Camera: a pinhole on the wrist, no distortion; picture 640 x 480 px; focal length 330.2 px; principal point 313.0 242.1 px. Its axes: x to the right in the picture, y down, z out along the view. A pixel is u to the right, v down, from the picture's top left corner.
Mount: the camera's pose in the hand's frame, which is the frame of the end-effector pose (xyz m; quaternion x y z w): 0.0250 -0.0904 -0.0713 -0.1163 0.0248 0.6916 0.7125
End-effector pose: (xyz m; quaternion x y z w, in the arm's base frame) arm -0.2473 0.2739 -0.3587 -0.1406 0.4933 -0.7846 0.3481
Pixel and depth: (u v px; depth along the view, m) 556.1 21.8 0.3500
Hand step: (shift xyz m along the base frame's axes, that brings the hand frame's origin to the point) 0.0730 -0.3832 -0.1085
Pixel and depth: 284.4 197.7 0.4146
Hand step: 0.1582 -0.2404 0.1986
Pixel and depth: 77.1 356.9 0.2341
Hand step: 0.0827 -0.0016 0.2755
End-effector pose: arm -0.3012 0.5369 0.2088 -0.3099 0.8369 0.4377 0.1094
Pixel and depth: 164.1 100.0 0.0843
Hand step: 0.0282 -0.0497 -0.1098
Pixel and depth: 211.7 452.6 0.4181
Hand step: 0.2829 0.3315 -0.1429
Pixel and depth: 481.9 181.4 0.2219
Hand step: -0.0841 0.1115 -0.0519
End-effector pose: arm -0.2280 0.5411 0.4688 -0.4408 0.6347 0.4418 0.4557
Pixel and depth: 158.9 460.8 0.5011
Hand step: 0.3586 0.4141 0.2495
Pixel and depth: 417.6 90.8 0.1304
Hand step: 0.0207 0.0367 -0.0820
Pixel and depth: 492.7 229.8 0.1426
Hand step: -0.0066 0.0514 -0.0232
